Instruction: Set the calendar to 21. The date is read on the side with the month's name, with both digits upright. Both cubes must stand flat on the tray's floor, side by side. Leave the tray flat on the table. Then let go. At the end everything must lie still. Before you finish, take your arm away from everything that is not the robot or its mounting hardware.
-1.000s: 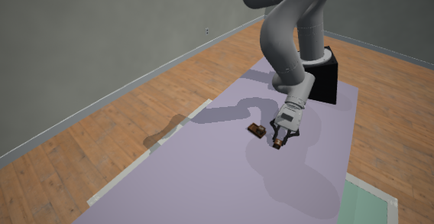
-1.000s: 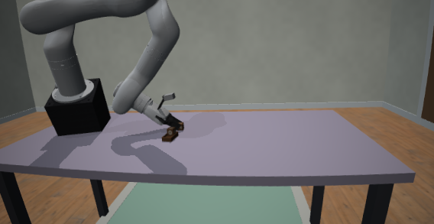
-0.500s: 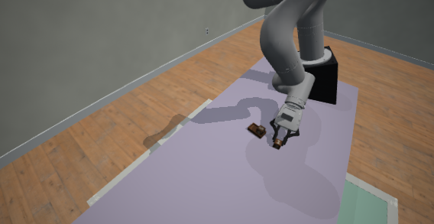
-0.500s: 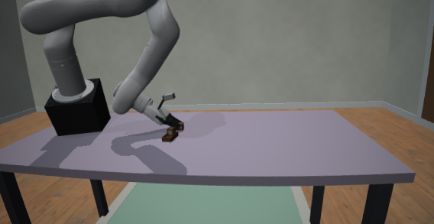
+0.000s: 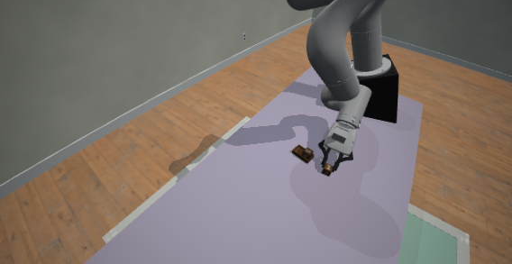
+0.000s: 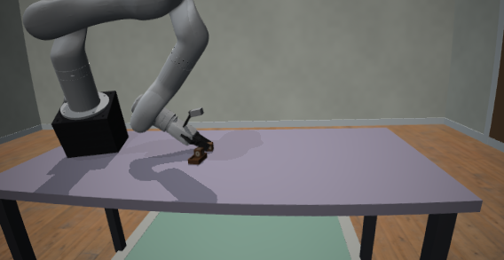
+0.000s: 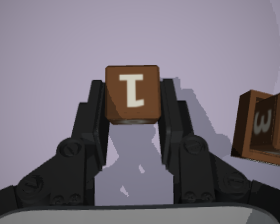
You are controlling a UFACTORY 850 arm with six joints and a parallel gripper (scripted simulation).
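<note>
Right now my hand is 1 cm past the digit cube and 9 cm to the left of it. From my hand the other things lie so: brown cube: 2 cm ahead, 1 cm below; brown tray: 2 cm behind, 10 cm to the right, 2 cm below.
</note>
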